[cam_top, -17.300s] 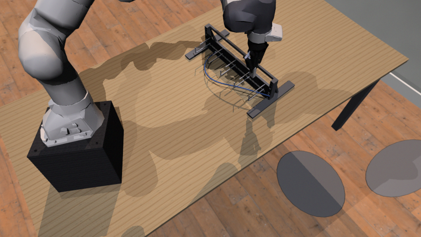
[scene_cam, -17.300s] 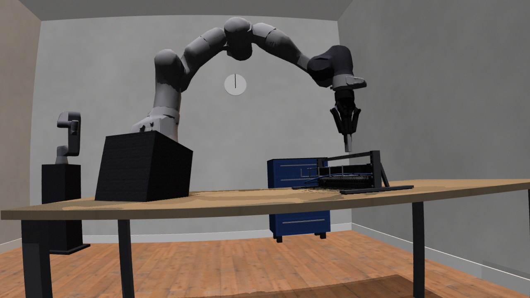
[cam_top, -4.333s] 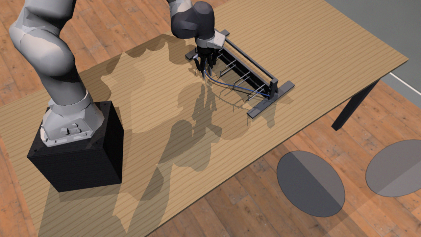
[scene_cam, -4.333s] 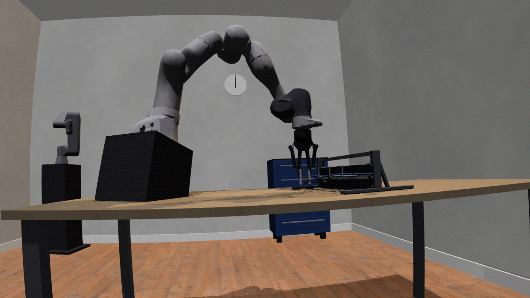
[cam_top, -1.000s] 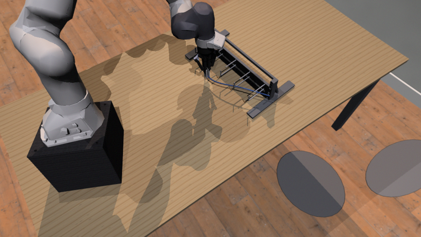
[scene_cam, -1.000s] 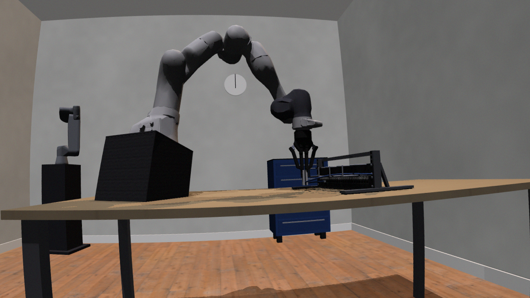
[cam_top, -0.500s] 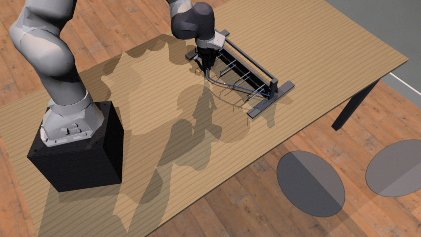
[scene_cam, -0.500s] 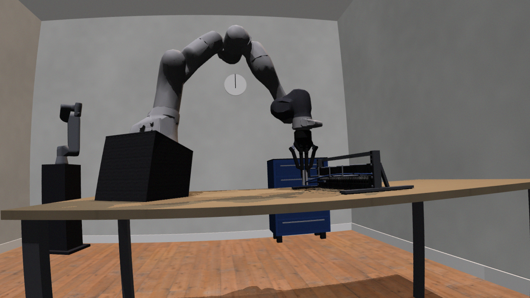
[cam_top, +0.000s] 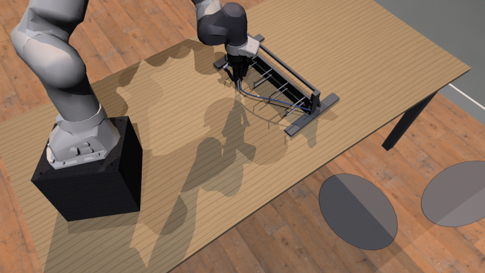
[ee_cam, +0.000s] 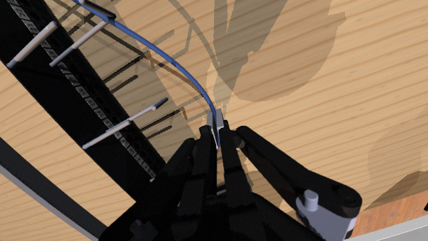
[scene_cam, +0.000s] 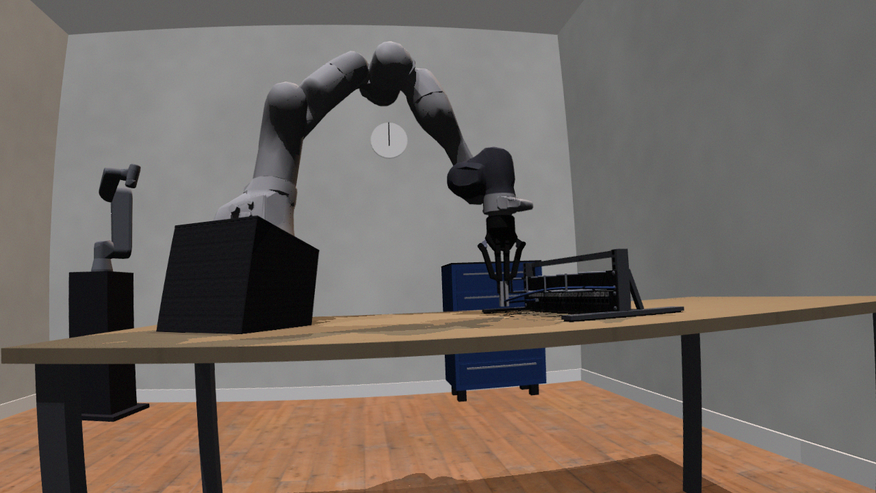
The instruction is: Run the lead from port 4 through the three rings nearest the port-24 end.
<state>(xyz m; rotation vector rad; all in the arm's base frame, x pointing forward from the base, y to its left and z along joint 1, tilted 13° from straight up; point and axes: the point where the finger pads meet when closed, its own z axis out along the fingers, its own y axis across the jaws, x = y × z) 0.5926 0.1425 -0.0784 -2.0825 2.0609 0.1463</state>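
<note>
Right now my hand is 170 mm short of the rack, 20 mm to the left of it and 10 mm below it.
</note>
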